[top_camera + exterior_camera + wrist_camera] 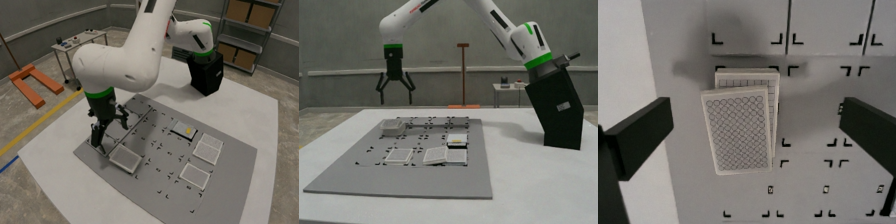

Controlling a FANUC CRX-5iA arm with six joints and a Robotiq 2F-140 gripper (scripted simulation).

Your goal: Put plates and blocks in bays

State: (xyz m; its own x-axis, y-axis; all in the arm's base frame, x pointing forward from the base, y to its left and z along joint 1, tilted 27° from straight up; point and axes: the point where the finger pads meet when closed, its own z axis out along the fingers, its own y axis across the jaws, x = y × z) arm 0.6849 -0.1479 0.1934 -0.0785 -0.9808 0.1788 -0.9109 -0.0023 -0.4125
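Right now my hand is 30 cm past the lid, 21 cm to the right of it and 13 cm above it. Round my hand: plate: 28 cm behind, 40 cm to the left, 14 cm below; tall white block: 1 cm ahead, 4 cm to the left, 12 cm below; bay label: 11 cm behind, 38 cm to the left, 14 cm below.
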